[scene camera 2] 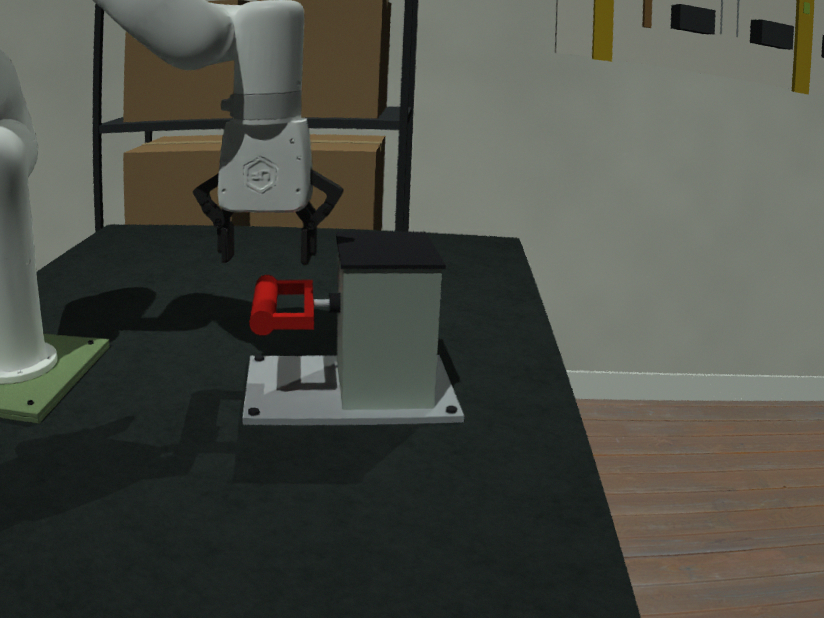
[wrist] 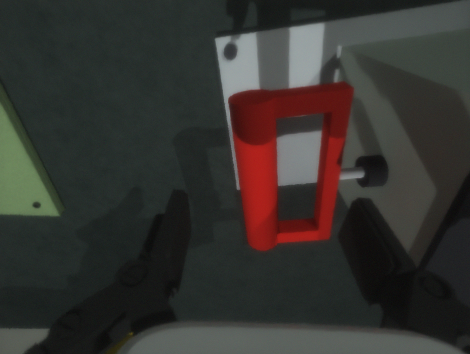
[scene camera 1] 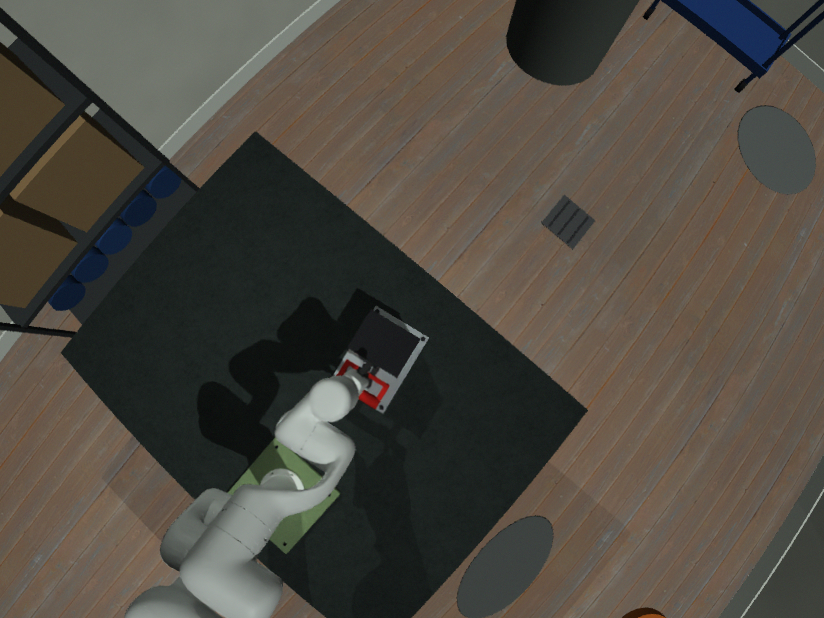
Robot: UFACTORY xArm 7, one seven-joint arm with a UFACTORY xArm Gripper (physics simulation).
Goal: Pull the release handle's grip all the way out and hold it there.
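The red release handle point(scene camera 2: 263, 306) point(wrist: 260, 185) sticks out from the side of a grey-green box point(scene camera 2: 389, 335) with a black top. It is a rectangular frame with a thick round grip bar on its outer side. A short silver rod point(scene camera 2: 321, 302) point(wrist: 352, 173) joins it to a black collar point(scene camera 2: 334, 302) point(wrist: 374, 171) on the box. In the first scene view the arm covers part of the red handle point(scene camera 1: 378, 392). My gripper point(scene camera 2: 266, 254) point(wrist: 267, 213) is open and empty, pointing down. Its fingertips are a little above the handle, one on the outer side of the grip bar, the other towards the box.
The box stands on a pale base plate point(scene camera 2: 292, 411) point(wrist: 305, 150) with dark bolts, on a dark mat point(scene camera 1: 219, 232). A green plate point(scene camera 1: 289, 525) point(scene camera 2: 59, 379) point(wrist: 25, 170) lies under the arm's base. A shelf rack point(scene camera 2: 405, 133) with cardboard boxes point(scene camera 2: 339, 179) stands behind.
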